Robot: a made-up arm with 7 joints. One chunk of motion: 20 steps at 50 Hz.
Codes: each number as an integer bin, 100 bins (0 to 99) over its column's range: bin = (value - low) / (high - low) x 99, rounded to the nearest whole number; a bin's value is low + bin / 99 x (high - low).
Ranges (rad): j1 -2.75..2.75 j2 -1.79..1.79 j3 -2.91..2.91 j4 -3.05..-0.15 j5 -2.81..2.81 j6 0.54..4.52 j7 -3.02..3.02
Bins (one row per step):
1: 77 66 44 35 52 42 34
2: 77 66 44 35 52 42 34
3: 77 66 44 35 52 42 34
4: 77 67 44 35 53 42 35
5: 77 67 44 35 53 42 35
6: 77 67 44 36 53 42 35
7: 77 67 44 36 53 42 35
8: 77 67 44 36 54 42 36
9: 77 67 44 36 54 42 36
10: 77 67 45 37 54 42 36
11: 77 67 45 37 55 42 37
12: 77 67 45 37 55 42 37
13: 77 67 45 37 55 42 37
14: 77 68 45 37 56 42 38
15: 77 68 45 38 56 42 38
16: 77 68 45 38 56 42 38
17: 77 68 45 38 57 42 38
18: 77 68 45 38 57 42 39
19: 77 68 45 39 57 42 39
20: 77 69 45 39 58 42 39
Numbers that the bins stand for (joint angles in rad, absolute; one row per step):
1: 1.5278 0.5967 -0.3233 -2.0247 0.1419 2.2285 -0.9457
2: 1.5278 0.5967 -0.3233 -2.0247 0.1419 2.2285 -0.9457
3: 1.5278 0.5967 -0.3233 -2.0247 0.1419 2.2285 -0.9457
4: 1.5278 0.6328 -0.3233 -2.0247 0.1987 2.2285 -0.8846
5: 1.5278 0.6328 -0.3233 -2.0247 0.1987 2.2285 -0.8846
6: 1.5278 0.6328 -0.3233 -1.9955 0.1987 2.2285 -0.8846
7: 1.5278 0.6328 -0.3233 -1.9955 0.1987 2.2285 -0.8846
8: 1.5278 0.6328 -0.3233 -1.9955 0.2555 2.2285 -0.8236
9: 1.5278 0.6328 -0.3233 -1.9955 0.2555 2.2285 -0.8236
10: 1.5278 0.6328 -0.2645 -1.9662 0.2555 2.2285 -0.8236
11: 1.5278 0.6328 -0.2645 -1.9662 0.3122 2.2285 -0.7626
12: 1.5278 0.6328 -0.2645 -1.9662 0.3122 2.2285 -0.7626
13: 1.5278 0.6328 -0.2645 -1.9662 0.3122 2.2285 -0.7626
14: 1.5278 0.6690 -0.2645 -1.9662 0.3690 2.2285 -0.7016
15: 1.5278 0.6690 -0.2645 -1.9369 0.3690 2.2285 -0.7016
16: 1.5278 0.6690 -0.2645 -1.9369 0.3690 2.2285 -0.7016
17: 1.5278 0.6690 -0.2645 -1.9369 0.4258 2.2285 -0.7016
18: 1.5278 0.6690 -0.2645 -1.9369 0.4258 2.2285 -0.6406
19: 1.5278 0.6690 -0.2645 -1.9076 0.4258 2.2285 -0.6406
20: 1.5278 0.7052 -0.2645 -1.9076 0.4825 2.2285 -0.6406

